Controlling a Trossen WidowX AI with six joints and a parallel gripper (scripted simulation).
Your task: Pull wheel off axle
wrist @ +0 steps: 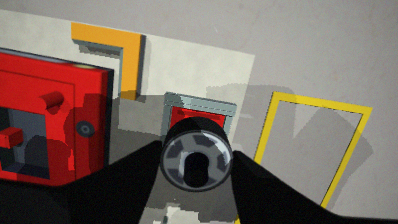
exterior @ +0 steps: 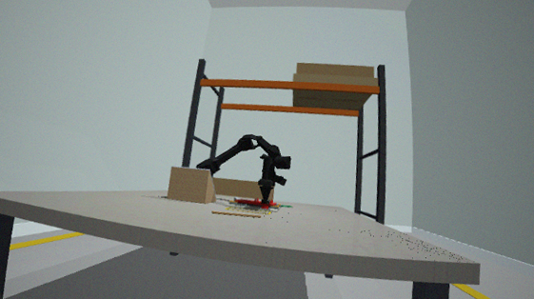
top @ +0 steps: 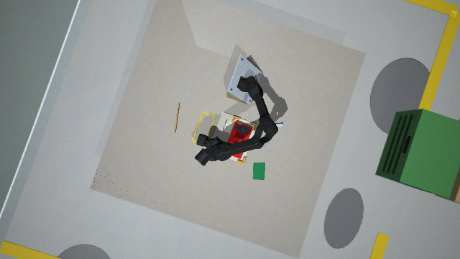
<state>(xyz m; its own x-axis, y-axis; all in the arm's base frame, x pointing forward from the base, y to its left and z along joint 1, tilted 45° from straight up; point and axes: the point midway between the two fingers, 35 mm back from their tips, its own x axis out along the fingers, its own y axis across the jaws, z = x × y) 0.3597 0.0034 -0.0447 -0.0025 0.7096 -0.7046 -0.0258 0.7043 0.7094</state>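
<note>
Right now the wheel is right at my gripper tip. Also, from my gripper tip: green tile: 30 cm to the left, 7 cm ahead, 4 cm below; then thin brown rod: 27 cm to the right, 6 cm behind, 4 cm below.
</note>
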